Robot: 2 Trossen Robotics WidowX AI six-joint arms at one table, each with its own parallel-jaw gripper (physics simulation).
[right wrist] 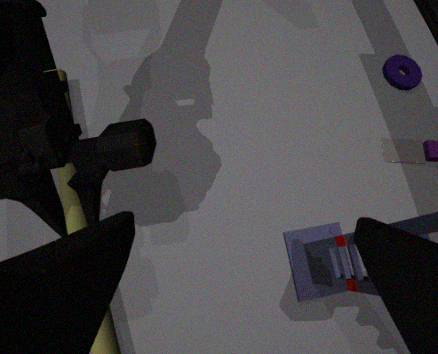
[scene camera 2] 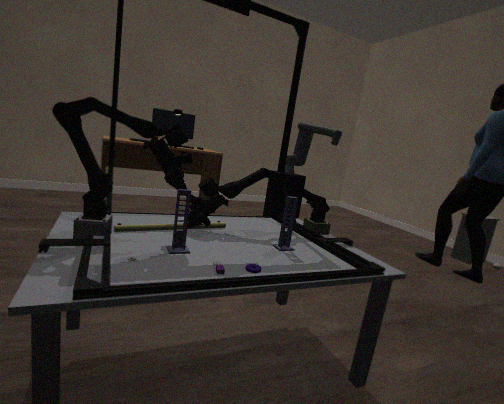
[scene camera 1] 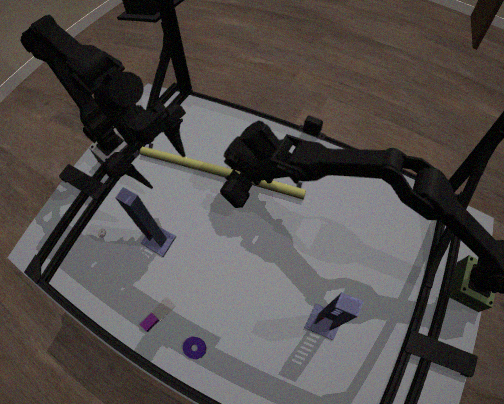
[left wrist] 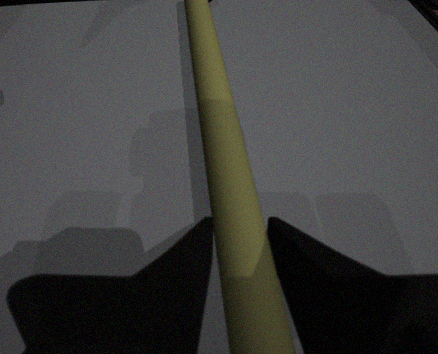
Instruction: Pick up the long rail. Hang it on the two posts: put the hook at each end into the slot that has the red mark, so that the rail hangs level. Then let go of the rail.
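Where they show: left gripper, fingertip midpoint: (scene camera 1: 229,174) (left wrist: 240,225); right gripper, fingertip midpoint: (right wrist: 246,226) (scene camera 1: 168,172); left arm's base at its link origin: (scene camera 2: 317,220) (scene camera 1: 481,280); right arm's base at its link origin: (scene camera 2: 94,216) (scene camera 1: 109,143).
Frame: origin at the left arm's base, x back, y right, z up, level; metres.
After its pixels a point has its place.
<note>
The long yellow rail (scene camera 1: 282,188) @[x -0.549, y -0.002, z -0.034 m] (scene camera 2: 145,227) @[x -0.846, y -0.067, z -0.041 m] (left wrist: 227,150) @[x -0.725, y -0.031, z -0.032 m] (right wrist: 75,220) @[x -0.680, y -0.024, z -0.032 m] lies across the far part of the table, with a small dark hook near each end. My left gripper (left wrist: 240,225) @[x -0.691, y -0.022, z -0.048 m] is shut on the rail; its fingers meet both sides, and its body hides the rail's middle in scene camera 1. My right gripper (scene camera 1: 167,171) @[x -0.720, y -0.169, z 0.132 m] (right wrist: 246,226) @[x -0.720, y -0.169, z 0.132 m] is open and empty above the table near the rail's left end. The left post (scene camera 1: 142,217) @[x -0.724, y -0.267, z 0.098 m] (scene camera 2: 181,220) @[x -0.742, y -0.253, z 0.048 m] and the right post (scene camera 1: 345,307) @[x -0.318, y -0.245, z 0.158 m] (scene camera 2: 288,220) stand upright. Red marks (right wrist: 340,241) @[x -0.729, y -0.248, z 0.038 m] show on the left post's slot in the right wrist view.
A magenta block (scene camera 1: 149,322) @[x -0.639, y -0.438, z -0.043 m] (scene camera 2: 220,269) @[x -0.646, y -0.454, z -0.042 m] (right wrist: 431,150) @[x -0.641, y -0.421, z -0.044 m] and a purple ring (scene camera 1: 187,348) @[x -0.537, y -0.438, z -0.048 m] (right wrist: 392,75) @[x -0.533, y -0.408, z -0.049 m] lie near the front edge. A small pale item (scene camera 1: 102,233) @[x -0.890, y -0.335, z -0.056 m] lies left of the left post. Black frame bars (scene camera 2: 200,285) @[x -0.725, y -0.542, z -0.044 m] run around the table.
</note>
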